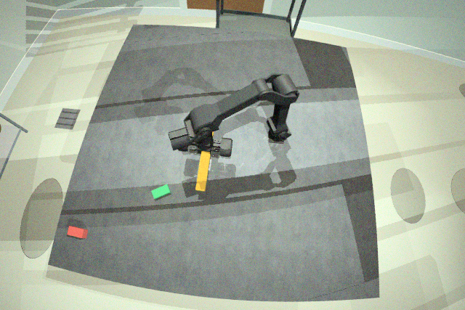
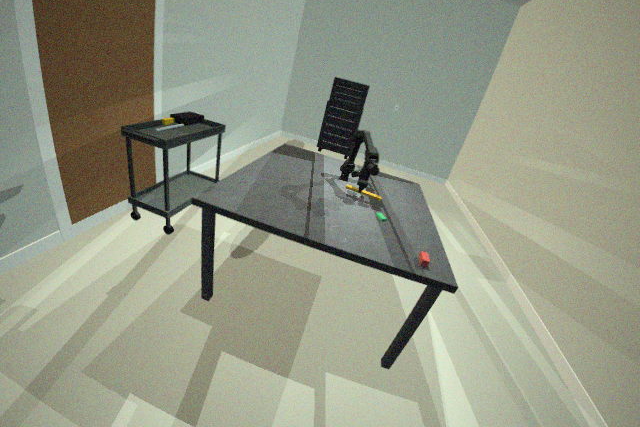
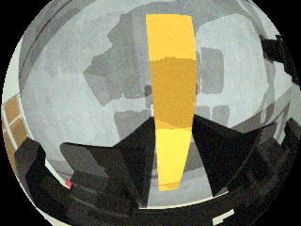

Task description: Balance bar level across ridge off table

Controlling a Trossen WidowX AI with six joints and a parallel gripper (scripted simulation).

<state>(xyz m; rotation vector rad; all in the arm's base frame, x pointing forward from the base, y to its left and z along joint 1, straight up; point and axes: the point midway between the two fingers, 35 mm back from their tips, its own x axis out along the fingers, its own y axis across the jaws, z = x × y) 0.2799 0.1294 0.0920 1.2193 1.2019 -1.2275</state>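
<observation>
Now: gripper tip 30 mm to the right of the bar. Round my gripper tip: red block: 460 mm ahead, 370 mm to the left, 40 mm below; green block: 160 mm to the left, 160 mm ahead, 50 mm below.
</observation>
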